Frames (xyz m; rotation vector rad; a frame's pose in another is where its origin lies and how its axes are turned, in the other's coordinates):
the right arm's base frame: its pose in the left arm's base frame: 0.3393 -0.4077 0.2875 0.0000 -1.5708 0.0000
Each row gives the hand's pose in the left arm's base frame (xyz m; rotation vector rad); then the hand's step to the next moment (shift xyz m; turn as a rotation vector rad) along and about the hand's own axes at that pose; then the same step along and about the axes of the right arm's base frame.
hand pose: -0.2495 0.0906 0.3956 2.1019 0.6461 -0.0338
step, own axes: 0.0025 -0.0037 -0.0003 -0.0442 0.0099 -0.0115
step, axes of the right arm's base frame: -0.0033 0.0030 -0.0004 0.0259 -0.0146 0.0361
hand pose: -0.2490 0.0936 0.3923 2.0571 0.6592 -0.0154
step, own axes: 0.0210 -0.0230 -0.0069 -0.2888 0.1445 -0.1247
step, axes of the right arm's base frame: -0.0198 0.0243 -0.0057 0.2595 -0.0891 0.2111
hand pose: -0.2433 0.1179 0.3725 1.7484 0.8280 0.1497
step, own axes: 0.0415 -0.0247 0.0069 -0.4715 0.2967 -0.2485
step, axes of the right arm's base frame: -0.0369 0.0220 -0.0231 0.4933 -0.1167 0.3393
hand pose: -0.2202 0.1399 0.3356 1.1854 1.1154 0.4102
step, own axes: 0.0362 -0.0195 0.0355 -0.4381 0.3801 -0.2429
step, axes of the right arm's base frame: -0.0357 0.0016 -0.0409 0.5510 -0.0623 0.2966
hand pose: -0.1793 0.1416 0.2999 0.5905 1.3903 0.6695
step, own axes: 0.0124 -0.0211 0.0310 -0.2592 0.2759 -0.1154
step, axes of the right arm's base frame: -0.0208 -0.0050 -0.0332 0.3657 -0.0016 0.1513
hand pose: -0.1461 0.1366 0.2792 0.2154 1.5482 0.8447
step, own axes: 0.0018 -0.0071 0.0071 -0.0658 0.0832 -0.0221
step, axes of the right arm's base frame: -0.0053 -0.0013 -0.0086 0.1014 0.0117 0.0362
